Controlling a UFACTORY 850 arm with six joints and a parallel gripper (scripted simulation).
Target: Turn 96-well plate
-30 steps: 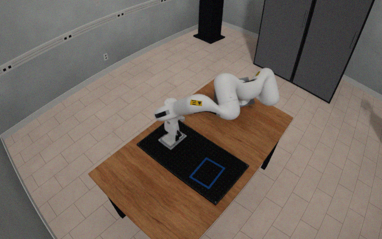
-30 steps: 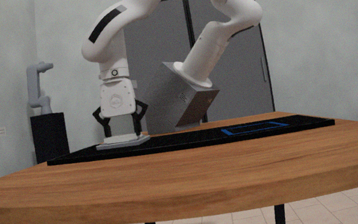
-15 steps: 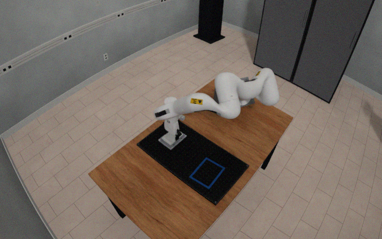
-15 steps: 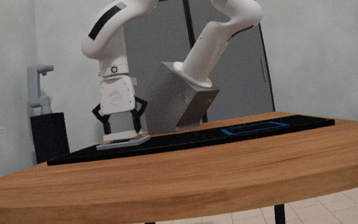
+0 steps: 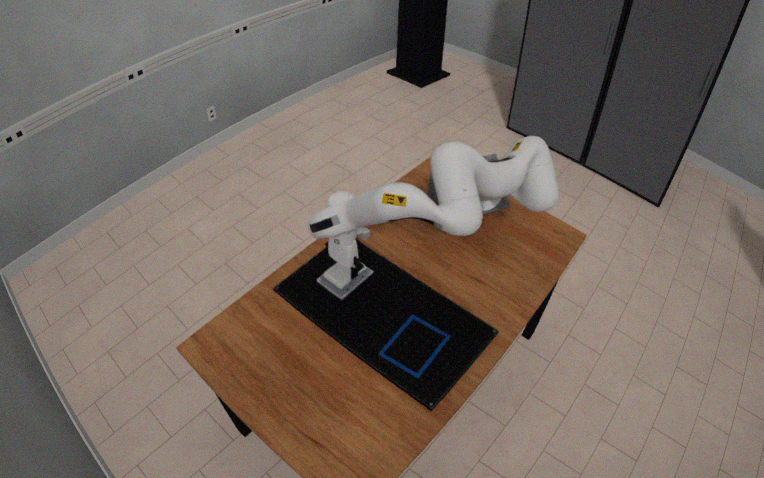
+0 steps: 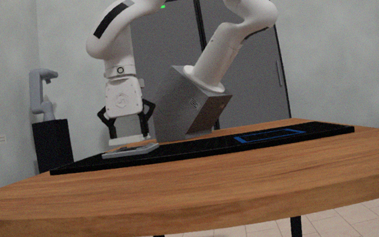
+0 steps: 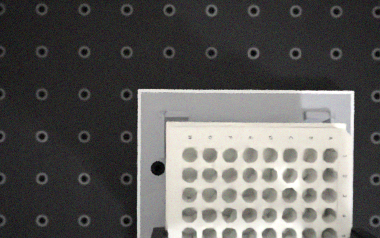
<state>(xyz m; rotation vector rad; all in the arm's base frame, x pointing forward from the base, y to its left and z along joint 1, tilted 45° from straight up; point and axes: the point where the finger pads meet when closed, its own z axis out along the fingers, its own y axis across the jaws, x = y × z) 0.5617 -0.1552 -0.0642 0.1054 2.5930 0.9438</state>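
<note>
The grey plate nest is 4 cm below my hand. Also, from my hand: white 96-well plate: 1 cm below.
</note>
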